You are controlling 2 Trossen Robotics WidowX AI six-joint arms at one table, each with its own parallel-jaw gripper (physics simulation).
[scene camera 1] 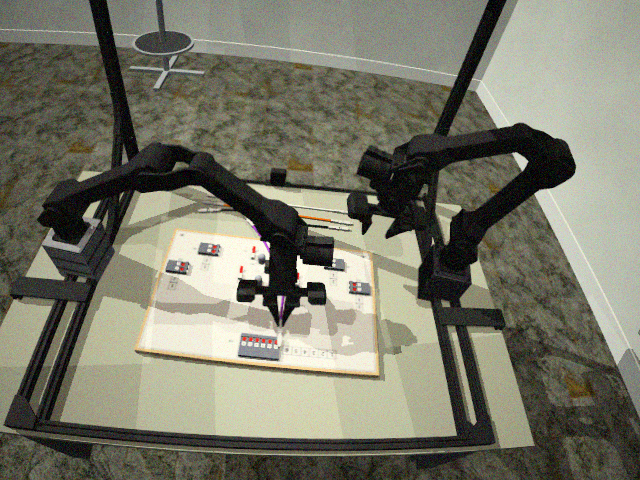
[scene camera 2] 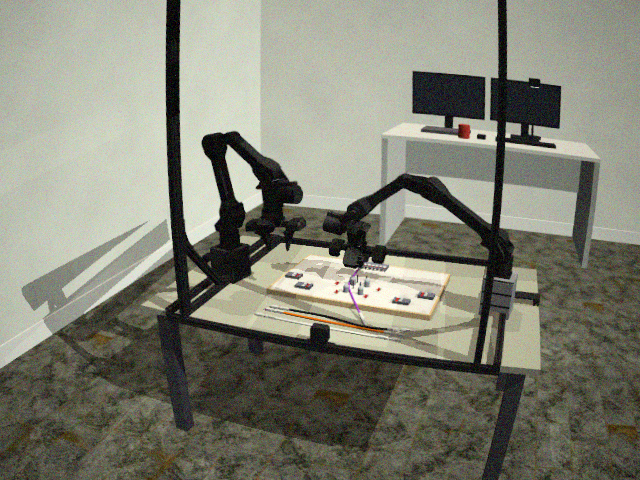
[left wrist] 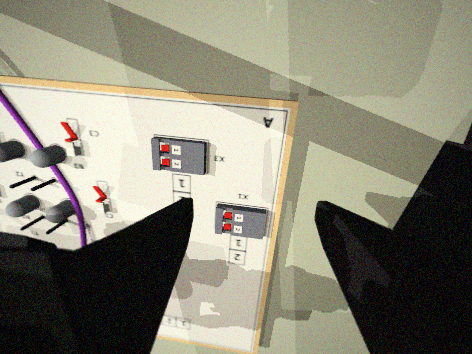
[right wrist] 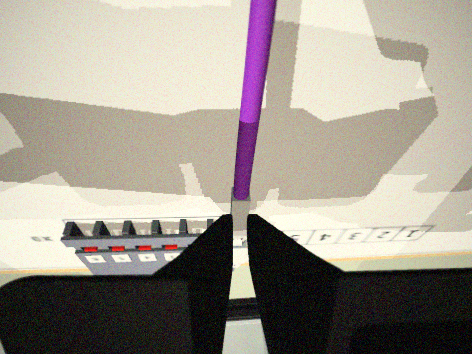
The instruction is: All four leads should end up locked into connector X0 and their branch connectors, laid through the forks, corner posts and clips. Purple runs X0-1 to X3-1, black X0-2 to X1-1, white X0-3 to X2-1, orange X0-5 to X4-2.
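Pixels of known places: left gripper, between the fingertips: point(scene camera 1: 374, 235) point(scene camera 2: 278, 250) point(left wrist: 254, 208); right gripper, between the fingertips: point(scene camera 1: 280, 325) point(right wrist: 239, 224); left arm's base, origin of its link: point(scene camera 1: 452, 263) point(scene camera 2: 229, 246); right arm's base, origin of its link: point(scene camera 1: 71, 231) point(scene camera 2: 501, 274).
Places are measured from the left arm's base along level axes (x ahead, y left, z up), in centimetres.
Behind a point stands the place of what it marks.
Observation:
The purple lead point(scene camera 2: 353, 298) @(x 46.7, y 1.3, z -8.6 cm) point(left wrist: 81, 227) @(x 38.8, y 14.0, z -8.5 cm) point(right wrist: 257, 65) @(x 38.5, y 16.9, z -8.1 cm) runs from the table over the board point(scene camera 1: 196, 330) @(x 55.1, y 28.8, z -9.2 cm) point(left wrist: 115, 92) @(x 35.5, y -2.1, z -9.3 cm), among the grey posts point(left wrist: 48, 156) @(x 41.0, y 5.2, z -7.3 cm). My right gripper point(scene camera 1: 280, 325) @(x 37.4, y 23.4, z -7.5 cm) point(right wrist: 239, 224) @(x 37.4, y 23.4, z -7.5 cm) is shut on its pale end, at the right end of connector X0 point(scene camera 1: 259, 352) @(x 40.3, y 30.3, z -8.3 cm) point(right wrist: 125, 267) @(x 42.6, y 30.4, z -8.3 cm) in the right wrist view; the fingers hide whether it is seated. My left gripper point(scene camera 1: 376, 235) @(x 21.0, y -0.6, z 2.5 cm) point(scene camera 2: 278, 246) @(x 21.0, y -0.6, z 2.5 cm) point(left wrist: 254, 208) @(x 21.0, y -0.6, z 2.5 cm) is open and empty, high above X3 point(left wrist: 192, 155) @(x 27.1, y 1.7, z -8.3 cm) and X1 point(left wrist: 252, 222) @(x 19.8, y 7.1, z -8.3 cm). The orange lead point(scene camera 1: 315, 219) @(x 36.2, y -13.5, z -10.8 cm) point(scene camera 2: 330, 320) @(x 46.8, y -12.6, z -10.5 cm), black lead point(scene camera 1: 318, 226) @(x 34.8, y -10.9, z -10.6 cm) and a white lead lie on the table.
Two more branch connectors point(scene camera 1: 209, 249) @(x 59.9, y 7.5, z -8.2 cm) point(scene camera 1: 177, 266) @(x 65.6, y 14.6, z -8.4 cm) sit at the board's left in scene camera 1. Red clips point(left wrist: 70, 131) @(x 39.7, y 2.6, z -8.6 cm) point(left wrist: 100, 194) @(x 36.7, y 9.0, z -8.8 cm) stand beside the posts. A black frame surrounds the work area, with a small black block point(scene camera 1: 279, 176) @(x 49.8, y -23.4, z -6.7 cm) point(scene camera 2: 320, 333) @(x 51.3, y -25.6, z -7.2 cm) on its bar beyond the loose leads.

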